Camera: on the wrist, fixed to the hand. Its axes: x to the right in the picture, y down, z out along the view.
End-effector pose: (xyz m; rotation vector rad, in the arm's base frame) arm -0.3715 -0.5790 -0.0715 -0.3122 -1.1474 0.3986
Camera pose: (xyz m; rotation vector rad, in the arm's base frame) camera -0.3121 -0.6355 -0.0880 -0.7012 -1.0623 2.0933
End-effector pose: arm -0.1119 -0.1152 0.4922 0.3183 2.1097 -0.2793
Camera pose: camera -0.1696 -0.1456 0.5446 1.7267 0.8894 0.1228
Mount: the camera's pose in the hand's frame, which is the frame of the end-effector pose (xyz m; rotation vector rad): -0.0183 -0.0516 -0.0632 0.4192 -0.4834 1.5085
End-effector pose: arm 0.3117 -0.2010 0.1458 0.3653 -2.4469 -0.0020
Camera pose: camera 0.3775 -0.2401 0.1794 1.4805 2.5161 -1.1426
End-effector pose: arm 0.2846 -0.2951 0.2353 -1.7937 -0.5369 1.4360
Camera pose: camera 0.3465 -0.2952 0.2915 1.3202 -1.0841 -2.5593
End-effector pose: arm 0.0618 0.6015 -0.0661 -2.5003 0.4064 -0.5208
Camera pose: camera 0.0267 0.6215 0.0071 -1.2533 1.5158 0.5371
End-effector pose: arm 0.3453 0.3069 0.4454 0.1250 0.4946 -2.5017
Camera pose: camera 0.3302 0.3796 0.4069 0.0184 -0.2996 -1.0283
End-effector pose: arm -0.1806 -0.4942 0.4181 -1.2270 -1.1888 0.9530
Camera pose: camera -0.1252 -0.5299 0.4696 -1.4877 -0.1156 2.5389
